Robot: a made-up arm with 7 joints. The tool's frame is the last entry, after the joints. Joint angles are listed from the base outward.
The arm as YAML. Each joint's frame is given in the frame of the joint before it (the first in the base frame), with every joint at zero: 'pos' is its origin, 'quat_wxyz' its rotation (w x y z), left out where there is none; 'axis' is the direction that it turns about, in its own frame. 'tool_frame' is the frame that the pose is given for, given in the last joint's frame.
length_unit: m
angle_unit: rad
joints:
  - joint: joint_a
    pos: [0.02, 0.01, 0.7]
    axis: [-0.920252, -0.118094, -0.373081]
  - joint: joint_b
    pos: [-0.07, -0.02, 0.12]
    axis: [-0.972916, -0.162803, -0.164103]
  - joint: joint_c
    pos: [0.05, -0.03, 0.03]
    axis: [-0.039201, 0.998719, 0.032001]
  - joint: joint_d
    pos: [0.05, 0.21, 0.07]
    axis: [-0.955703, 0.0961, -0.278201]
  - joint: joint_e
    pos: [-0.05, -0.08, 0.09]
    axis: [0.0, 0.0, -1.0]
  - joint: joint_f
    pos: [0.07, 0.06, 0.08]
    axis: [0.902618, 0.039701, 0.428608]
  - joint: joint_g
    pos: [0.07, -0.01, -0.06]
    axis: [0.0, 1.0, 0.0]
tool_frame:
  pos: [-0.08, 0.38, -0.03]
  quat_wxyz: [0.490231, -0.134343, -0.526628, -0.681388]
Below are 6 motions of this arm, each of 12 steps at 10 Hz.
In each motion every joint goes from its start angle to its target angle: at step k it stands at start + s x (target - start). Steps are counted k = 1, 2, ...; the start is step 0. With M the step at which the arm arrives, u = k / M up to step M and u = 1 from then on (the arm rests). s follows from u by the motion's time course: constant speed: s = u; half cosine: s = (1 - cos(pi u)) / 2; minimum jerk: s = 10 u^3 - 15 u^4 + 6 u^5.
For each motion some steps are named. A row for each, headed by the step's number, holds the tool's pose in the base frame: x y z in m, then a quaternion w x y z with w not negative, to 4 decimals.
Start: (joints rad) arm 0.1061 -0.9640 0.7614 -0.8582 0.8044 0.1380 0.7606
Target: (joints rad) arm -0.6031 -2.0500 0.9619 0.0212 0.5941 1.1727 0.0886
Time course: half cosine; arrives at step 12
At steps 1, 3, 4, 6, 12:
1: 0.4580 0.1565 1.0342 0.6823 -0.2370 0.5848 -0.3694
3: 0.4674 0.1069 1.0743 0.6973 -0.1692 0.6060 -0.3434
4: 0.4773 0.0606 1.0974 0.7019 -0.1135 0.6266 -0.3192
6: 0.5109 -0.0658 1.1119 0.6820 0.0198 0.6883 -0.2463
12: 0.6101 -0.2747 0.9397 0.5101 0.2217 0.8307 -0.0244

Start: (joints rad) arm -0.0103 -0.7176 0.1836 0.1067 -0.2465 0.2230 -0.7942
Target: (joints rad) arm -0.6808 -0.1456 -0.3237 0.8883 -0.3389 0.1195 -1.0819
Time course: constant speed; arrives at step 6
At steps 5, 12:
5: -0.0355 0.3687 1.0952 0.2522 0.3425 -0.5896 -0.6866
12: -0.0129 0.3636 1.0467 0.2126 0.3395 -0.6440 -0.6518

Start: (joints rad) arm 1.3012 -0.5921 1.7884 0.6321 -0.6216 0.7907 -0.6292
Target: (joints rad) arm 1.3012 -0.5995 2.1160 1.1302 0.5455 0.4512 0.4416
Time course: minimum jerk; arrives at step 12
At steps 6, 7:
6: 0.1877 0.5916 0.3830 0.5227 -0.7888 0.0713 -0.3154
7: 0.1138 0.5517 0.3385 0.4874 -0.8464 0.0660 -0.2042

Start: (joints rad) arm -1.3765 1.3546 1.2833 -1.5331 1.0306 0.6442 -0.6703
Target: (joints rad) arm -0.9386 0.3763 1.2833 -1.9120 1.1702 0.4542 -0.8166
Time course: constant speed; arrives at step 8
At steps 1, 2, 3, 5, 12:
1: 0.4932 -0.0101 0.6071 0.0363 -0.4529 0.1916 -0.8699
2: 0.4764 0.0096 0.5891 0.0504 -0.4810 0.2177 -0.8477
3: 0.4577 0.0319 0.5736 0.0653 -0.5082 0.2434 -0.8235
5: 0.4153 0.0837 0.5521 0.0973 -0.5589 0.2937 -0.7694
12: 0.3437 0.1741 0.5497 0.1509 -0.6223 0.3660 -0.6753

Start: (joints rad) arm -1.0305 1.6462 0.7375 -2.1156 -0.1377 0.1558 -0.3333
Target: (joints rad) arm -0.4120 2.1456 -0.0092 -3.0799 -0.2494 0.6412 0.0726
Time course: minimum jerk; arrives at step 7
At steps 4, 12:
4: -0.1173 -0.1755 0.9676 0.5904 0.5887 0.0903 -0.5447
12: -0.0273 -0.2954 0.9618 0.7454 0.5447 0.1808 -0.3391

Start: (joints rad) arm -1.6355 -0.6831 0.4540 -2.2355 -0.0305 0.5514 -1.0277
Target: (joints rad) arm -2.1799 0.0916 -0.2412 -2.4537 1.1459 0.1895 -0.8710
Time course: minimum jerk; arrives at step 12
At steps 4, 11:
4: 0.3446 -0.0694 0.4669 0.1055 0.2291 -0.9676 -0.0045
11: 0.5521 -0.2175 0.7521 0.2834 0.0505 0.9566 -0.0448

